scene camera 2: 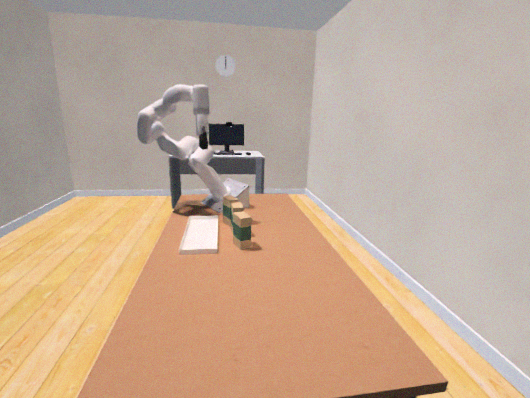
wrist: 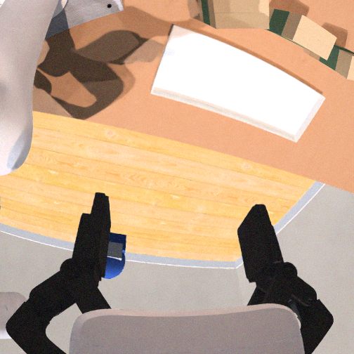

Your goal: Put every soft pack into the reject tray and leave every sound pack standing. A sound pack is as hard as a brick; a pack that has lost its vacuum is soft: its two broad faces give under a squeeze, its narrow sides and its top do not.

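Places are measured from the arm's base along level axes (x down, y right, z back), in millimetres.
Pixels of known places: gripper, fingertip midpoint: (scene camera 2: 203, 148); arm's base, origin of the base link: (scene camera 2: 221, 194).
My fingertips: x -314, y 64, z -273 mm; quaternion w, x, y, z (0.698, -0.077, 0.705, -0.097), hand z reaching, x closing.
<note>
Ahead of a thing's pixels: the offset from my fingertips to its top centre. Level surfaces: height alone.
Packs with tan ends and a green band stand upright in a row. In scene camera 2, the nearest pack {dy -186, dx +279, dz -319 mm} (scene camera 2: 242, 231) partly hides a middle pack {dy -184, dx +239, dz -176 mm} (scene camera 2: 237, 205) and a far pack {dy -124, dx +299, dz -59 mm} (scene camera 2: 227, 211). In the wrist view, one pack (wrist: 235, 12), another pack (wrist: 314, 37) and a third pack (wrist: 346, 65) show at the top right, partly cut off. Whether any is soft cannot be seen. The white reject tray {dy -7, dx +358, dz -193 mm} (scene camera 2: 201, 235) (wrist: 235, 80) lies beside the row, with no pack in it. My gripper (scene camera 2: 204, 146) (wrist: 180, 213) is open and empty, high above the table and away from the packs.
The brown table {dx +380 mm} (scene camera 2: 260, 310) (wrist: 330, 155) carries the tray and packs. The arm's base (scene camera 2: 214, 204) and a pale slanted box (scene camera 2: 239, 189) stand at its far end. A desk with a monitor (scene camera 2: 226, 134) stands behind. A blue object (wrist: 115, 257) shows beyond the left finger in the wrist view.
</note>
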